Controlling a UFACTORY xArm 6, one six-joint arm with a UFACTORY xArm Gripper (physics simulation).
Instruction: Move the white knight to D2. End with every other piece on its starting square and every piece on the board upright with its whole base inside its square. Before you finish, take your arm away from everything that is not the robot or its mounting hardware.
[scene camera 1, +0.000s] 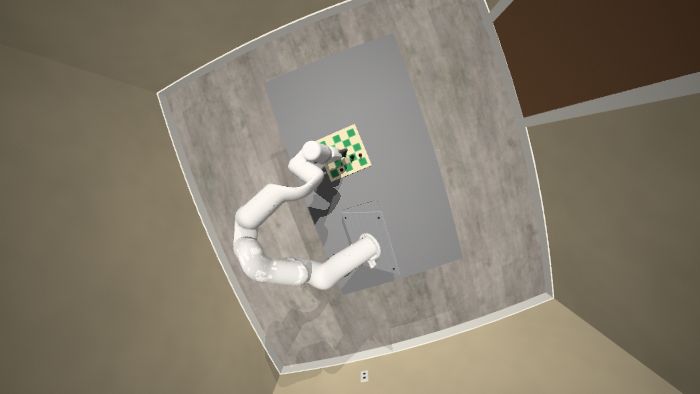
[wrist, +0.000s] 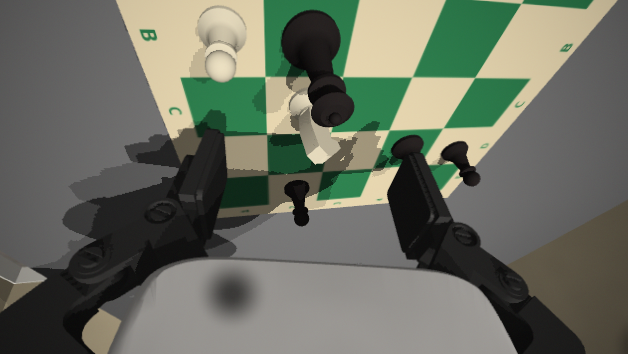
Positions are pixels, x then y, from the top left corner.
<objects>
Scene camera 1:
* chessboard: 349, 138
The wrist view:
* chessboard: 446, 78
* black pawn: 296, 190
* white knight: 319, 147
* tall black piece: 310, 42
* black pawn: 455, 152
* white pawn: 224, 35
</objects>
